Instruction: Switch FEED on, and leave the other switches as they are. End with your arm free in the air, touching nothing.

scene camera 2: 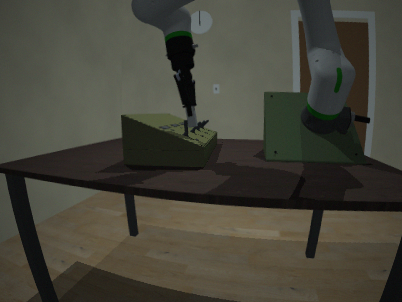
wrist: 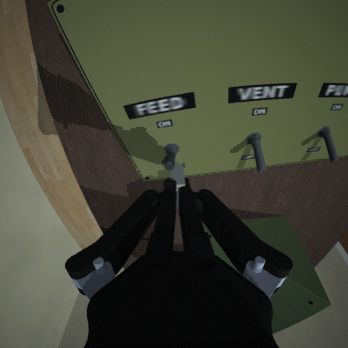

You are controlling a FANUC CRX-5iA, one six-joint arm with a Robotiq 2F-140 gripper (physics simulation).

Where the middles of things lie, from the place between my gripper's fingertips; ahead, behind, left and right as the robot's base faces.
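Labels:
There is the olive switch box (scene camera 2: 148,139), and my gripper is 13 cm short of it, 15 cm to the left of it and 4 cm above it.

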